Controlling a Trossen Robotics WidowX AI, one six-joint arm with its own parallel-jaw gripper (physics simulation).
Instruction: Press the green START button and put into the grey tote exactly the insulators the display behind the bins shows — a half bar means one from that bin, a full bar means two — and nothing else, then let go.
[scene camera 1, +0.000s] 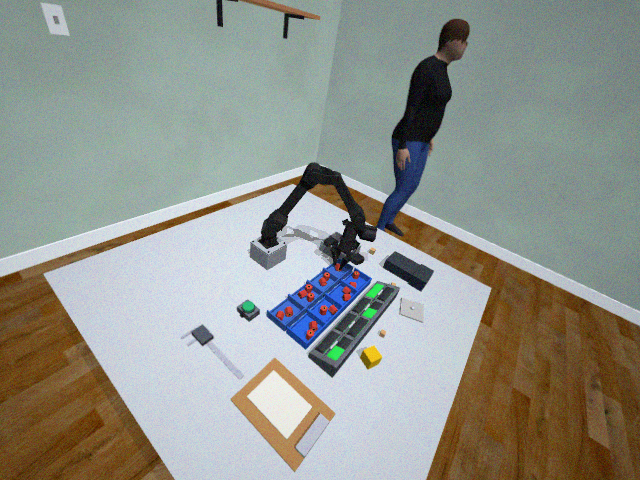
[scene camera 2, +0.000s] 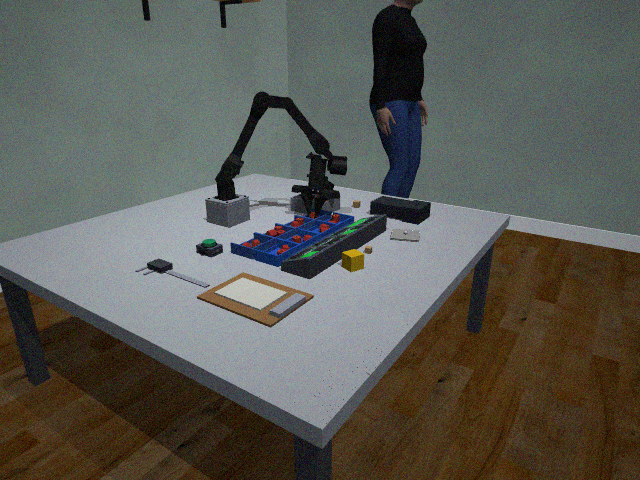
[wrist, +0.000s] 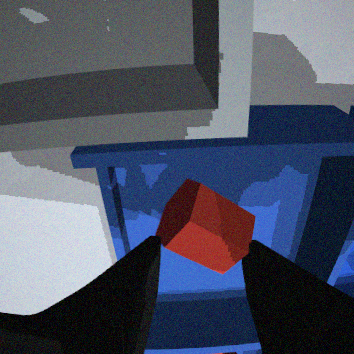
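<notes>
My gripper (scene camera 1: 339, 262) (scene camera 2: 314, 212) (wrist: 201, 248) points down into the end bin beside the grey tote (scene camera 2: 296, 203) (wrist: 100, 95). Its fingertips press on both sides of a red insulator (wrist: 207, 227), which is tilted in the wrist view. The blue bins (scene camera 1: 295, 331) (scene camera 2: 258, 253) stand in two rows and hold several other red insulators. The dark display (scene camera 1: 333, 367) (scene camera 2: 297, 268) behind them shows green bars (scene camera 1: 375, 290) (scene camera 1: 369, 313) (scene camera 1: 336, 353) at three places. The green START button (scene camera 1: 248, 306) (scene camera 2: 208, 242) stands near the bins. Most of the tote's inside is hidden.
A black box (scene camera 1: 408, 269) (scene camera 2: 400, 208), a pale plate (scene camera 1: 412, 310) (scene camera 2: 404, 235) and a yellow cube (scene camera 1: 371, 357) (scene camera 2: 353, 260) lie beyond the display. A caliper (scene camera 1: 202, 334) (scene camera 2: 159, 265) and a clipboard (scene camera 1: 250, 391) (scene camera 2: 209, 296) lie toward the front. A person (scene camera 1: 426, 103) (scene camera 2: 398, 62) stands behind the table.
</notes>
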